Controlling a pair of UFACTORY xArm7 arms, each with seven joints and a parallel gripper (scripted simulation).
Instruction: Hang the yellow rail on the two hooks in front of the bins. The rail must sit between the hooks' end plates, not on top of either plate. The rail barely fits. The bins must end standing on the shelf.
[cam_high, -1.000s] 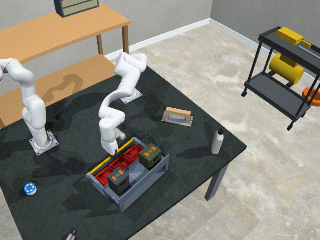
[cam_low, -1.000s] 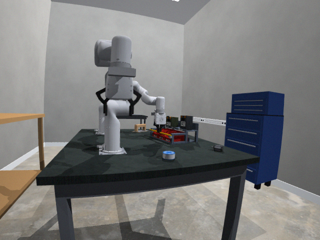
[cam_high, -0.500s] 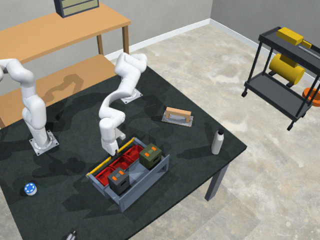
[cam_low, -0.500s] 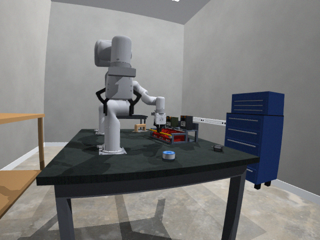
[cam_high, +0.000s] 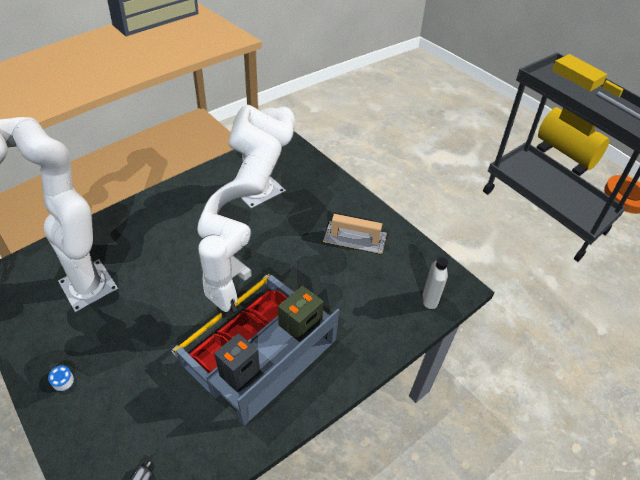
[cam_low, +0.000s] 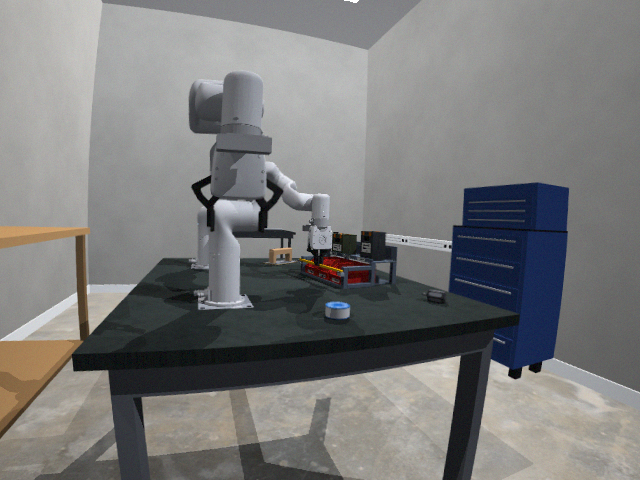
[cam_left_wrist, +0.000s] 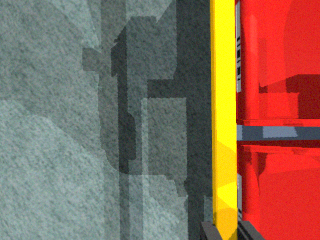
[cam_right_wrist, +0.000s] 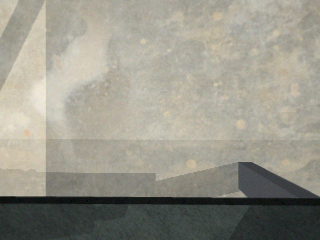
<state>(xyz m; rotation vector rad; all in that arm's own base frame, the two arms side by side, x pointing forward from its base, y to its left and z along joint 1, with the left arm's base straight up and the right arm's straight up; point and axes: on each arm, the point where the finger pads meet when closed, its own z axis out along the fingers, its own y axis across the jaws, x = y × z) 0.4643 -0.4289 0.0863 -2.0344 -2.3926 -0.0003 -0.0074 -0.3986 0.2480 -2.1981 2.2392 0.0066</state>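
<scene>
Now: left hand 20 mm above the yellow rail. Also, from my left hand: grey-blue shelf: 130 mm ahead, 10 mm to the left, 20 mm below; blue-and-white roll: 160 mm behind, 500 mm to the right, 70 mm below.
</scene>
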